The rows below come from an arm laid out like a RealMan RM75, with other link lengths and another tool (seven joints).
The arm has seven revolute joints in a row. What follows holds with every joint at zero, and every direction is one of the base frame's. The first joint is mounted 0.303 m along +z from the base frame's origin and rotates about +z. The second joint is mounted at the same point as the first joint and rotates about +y. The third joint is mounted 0.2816 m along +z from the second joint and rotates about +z. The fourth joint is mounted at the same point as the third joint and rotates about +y. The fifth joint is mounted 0.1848 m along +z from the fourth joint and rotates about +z. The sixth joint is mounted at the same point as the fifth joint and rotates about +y. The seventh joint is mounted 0.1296 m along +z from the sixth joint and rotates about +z. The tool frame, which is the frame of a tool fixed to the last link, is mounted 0.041 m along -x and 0.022 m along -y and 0.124 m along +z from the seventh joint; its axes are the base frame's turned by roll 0, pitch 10.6 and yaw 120.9 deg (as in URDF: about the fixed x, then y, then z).
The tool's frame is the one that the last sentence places.
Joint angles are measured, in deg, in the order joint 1, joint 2, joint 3, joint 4, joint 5, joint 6, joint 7. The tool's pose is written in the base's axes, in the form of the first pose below.
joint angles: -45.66 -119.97 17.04 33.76 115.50 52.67 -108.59
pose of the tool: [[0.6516, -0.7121, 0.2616], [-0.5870, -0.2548, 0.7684], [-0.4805, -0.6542, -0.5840]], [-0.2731, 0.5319, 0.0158]
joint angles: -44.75 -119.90 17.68 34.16 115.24 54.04 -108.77
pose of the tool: [[0.6480, -0.7123, 0.2697], [-0.5979, -0.2564, 0.7594], [-0.4718, -0.6534, -0.5920]], [-0.2749, 0.5266, 0.0149]
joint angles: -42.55 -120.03 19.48 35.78 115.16 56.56 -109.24
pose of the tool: [[0.6348, -0.7224, 0.2742], [-0.6184, -0.2622, 0.7408], [-0.4632, -0.6398, -0.6132]], [-0.2818, 0.5139, 0.0130]
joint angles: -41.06 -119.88 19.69 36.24 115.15 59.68 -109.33
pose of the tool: [[0.6291, -0.7193, 0.2946], [-0.6412, -0.2661, 0.7198], [-0.4394, -0.6417, -0.6286]], [-0.2839, 0.5026, 0.0104]
